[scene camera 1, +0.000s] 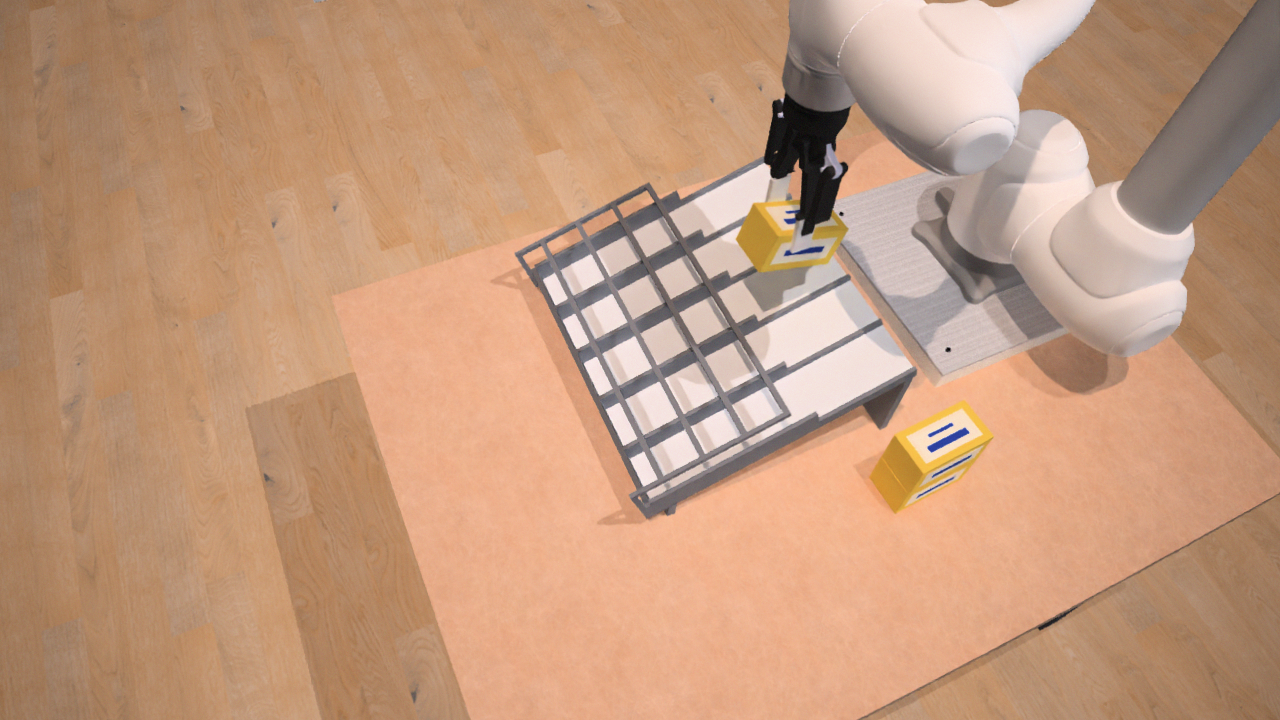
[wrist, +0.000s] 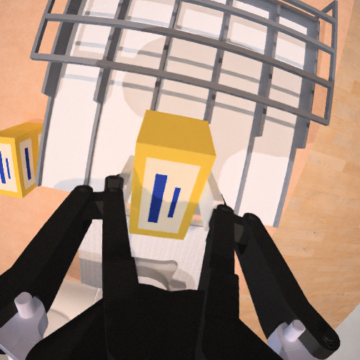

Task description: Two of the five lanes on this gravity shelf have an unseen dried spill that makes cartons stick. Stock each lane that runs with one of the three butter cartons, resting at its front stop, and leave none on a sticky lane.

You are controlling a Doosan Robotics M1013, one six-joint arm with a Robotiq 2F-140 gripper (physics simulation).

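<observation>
The gravity shelf has five white lanes between grey dividers, with a grey grid over its front part. The lane surfaces that show hold no carton. My gripper is shut on a yellow butter carton, a finger on each side. The carton hangs above the shelf's rear, open end, in line with about the middle lane, and its shadow falls below it. The other two cartons stand stacked beside the shelf's near rear corner: the upper carton lies on the lower carton. Part of this stack shows at the left edge in the wrist view.
The robot's base stands on a grey plate behind the shelf, close to its rear edge. An orange mat lies under the shelf and the stack. Wooden floor surrounds the mat. The grey grid rises above the front part of the lanes.
</observation>
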